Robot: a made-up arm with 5 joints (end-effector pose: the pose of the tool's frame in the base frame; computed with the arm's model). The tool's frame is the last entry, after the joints.
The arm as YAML. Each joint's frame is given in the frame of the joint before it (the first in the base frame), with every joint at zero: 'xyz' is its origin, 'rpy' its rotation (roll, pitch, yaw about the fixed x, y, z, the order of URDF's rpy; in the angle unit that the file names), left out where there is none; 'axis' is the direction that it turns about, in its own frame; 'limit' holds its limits. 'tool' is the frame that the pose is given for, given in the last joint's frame.
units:
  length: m
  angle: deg
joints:
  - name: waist
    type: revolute
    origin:
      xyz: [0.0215, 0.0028, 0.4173]
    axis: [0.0, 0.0, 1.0]
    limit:
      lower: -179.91
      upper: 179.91
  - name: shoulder
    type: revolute
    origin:
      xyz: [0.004, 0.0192, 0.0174]
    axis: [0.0, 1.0, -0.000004]
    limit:
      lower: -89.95
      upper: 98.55
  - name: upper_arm
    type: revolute
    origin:
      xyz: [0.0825, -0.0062, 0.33]
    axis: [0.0, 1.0, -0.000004]
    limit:
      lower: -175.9
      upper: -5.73
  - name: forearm
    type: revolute
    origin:
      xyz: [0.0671, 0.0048, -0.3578]
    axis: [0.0, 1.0, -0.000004]
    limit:
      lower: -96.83
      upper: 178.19
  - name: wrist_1
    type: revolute
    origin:
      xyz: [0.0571, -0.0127, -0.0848]
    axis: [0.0, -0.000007, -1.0]
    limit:
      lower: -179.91
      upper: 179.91
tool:
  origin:
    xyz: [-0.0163, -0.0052, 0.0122]
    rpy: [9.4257, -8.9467, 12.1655]
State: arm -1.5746 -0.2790 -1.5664 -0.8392 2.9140
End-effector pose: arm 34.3 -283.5 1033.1 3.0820 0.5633 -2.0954
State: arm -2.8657 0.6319 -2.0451 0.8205 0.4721
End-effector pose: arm -653.1 -196.4 624.6 0.3572 -0.7239 3.0720
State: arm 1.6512 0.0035 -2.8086 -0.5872 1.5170
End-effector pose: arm -5.6 75.9 1182.0 -2.7295 0.2168 -0.1396
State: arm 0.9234 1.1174 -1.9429 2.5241 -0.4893
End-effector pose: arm 369.5 451.1 276.2 1.7480 0.8760 2.4034
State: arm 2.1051 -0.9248 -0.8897 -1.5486 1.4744
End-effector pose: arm -25.0 40.5 910.5 -2.7609 0.2194 0.2661
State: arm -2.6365 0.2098 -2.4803 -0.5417 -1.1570
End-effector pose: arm -295.0 -158.6 1108.6 -2.6534 0.0833 -0.8252
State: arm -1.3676 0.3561 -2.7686 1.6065 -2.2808
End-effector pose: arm 115.9 -474.7 1028.2 -0.3486 0.4784 1.0370
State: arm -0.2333 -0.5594 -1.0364 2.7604 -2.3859
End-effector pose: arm 231.9 -49.5 738.9 1.2215 -0.9940 1.6958
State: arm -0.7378 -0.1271 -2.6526 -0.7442 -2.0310
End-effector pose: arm 29.1 -13.8 1172.5 3.0089 -0.0854 0.1498
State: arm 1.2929 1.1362 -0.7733 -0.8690 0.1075
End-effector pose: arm 114.3 334.3 96.6 0.1003 -0.6589 1.4240
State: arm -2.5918 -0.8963 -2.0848 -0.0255 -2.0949
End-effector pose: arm 248.9 149.7 1150.5 -2.8741 0.2459 -1.7368
